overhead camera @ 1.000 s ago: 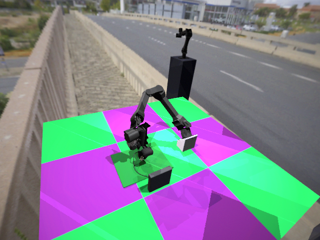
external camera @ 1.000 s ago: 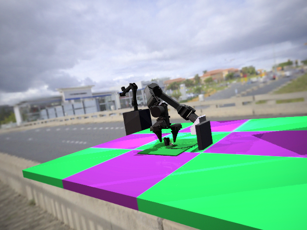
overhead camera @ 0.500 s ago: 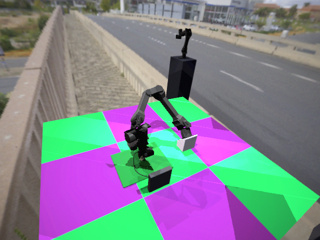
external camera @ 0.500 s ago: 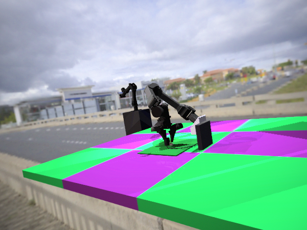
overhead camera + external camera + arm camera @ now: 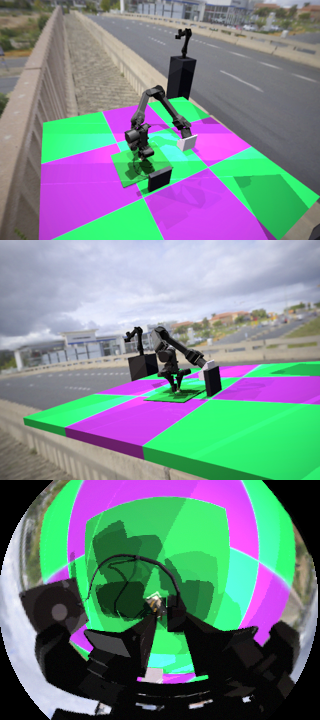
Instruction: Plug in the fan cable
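Right now the dark plug is 1 cm to the right of my gripper tip, 1 cm ahead of it and 1 cm above it. Round my gripper tip: dark green board 3 cm to the left, 3 cm below, 2 cm ahead; dark fan 21 cm to the left, 4 cm above, 3 cm ahead.
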